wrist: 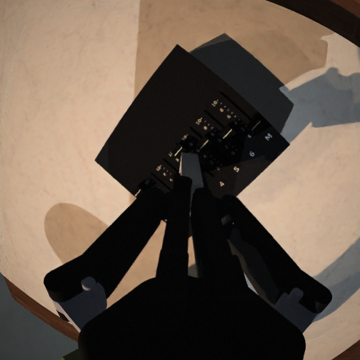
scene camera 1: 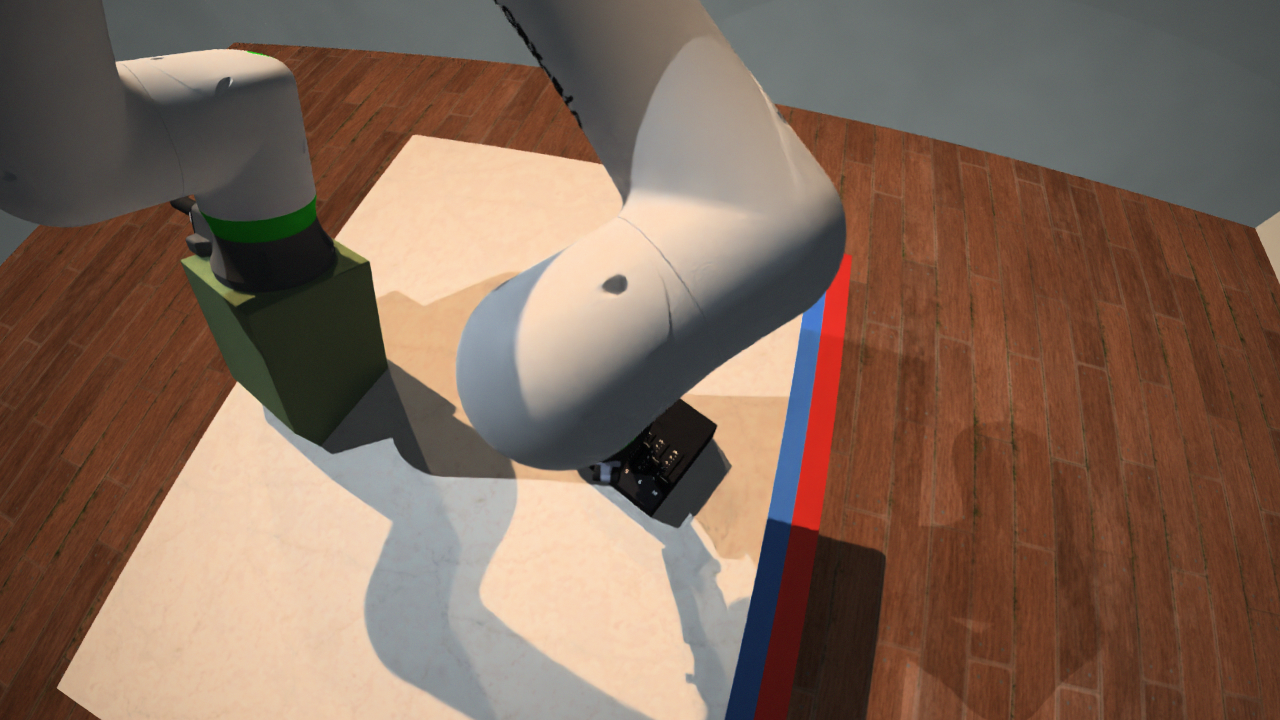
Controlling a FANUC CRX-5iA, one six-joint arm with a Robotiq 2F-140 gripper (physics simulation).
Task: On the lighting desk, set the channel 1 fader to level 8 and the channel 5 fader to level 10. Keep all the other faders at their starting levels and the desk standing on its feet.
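Where they show: arm's base, origin of the base link: (scene camera 1: 276, 259).
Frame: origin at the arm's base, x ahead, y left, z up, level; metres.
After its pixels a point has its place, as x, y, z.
The black lighting desk (scene camera 1: 689, 425) {0.562, 0.085, -0.163} (wrist: 145, 115) stands on the pale table, partly hidden by the arm in the scene view. In the wrist view the labels 4, 5, 6 and M show along its lower right side. The channel 5 fader (wrist: 207, 140) appears partway along its slot. A fader cap at the lower left (wrist: 146, 186) looks like channel 1; its level is too dark to read. My gripper (wrist: 187, 165) is shut and empty. Its fingertips are over the fader area, left of label 4, and hide faders there. Contact with a cap cannot be told.
A green block (scene camera 1: 313, 349) {0.079, -0.068, -0.073} carries the arm's base at the left of the table (scene camera 1: 268, 573) {0.119, -0.359, -0.218}. Blue (scene camera 1: 776, 483) and red (scene camera 1: 810, 483) strips run along the table's right edge. The wooden floor (scene camera 1: 1029, 402) lies beyond.
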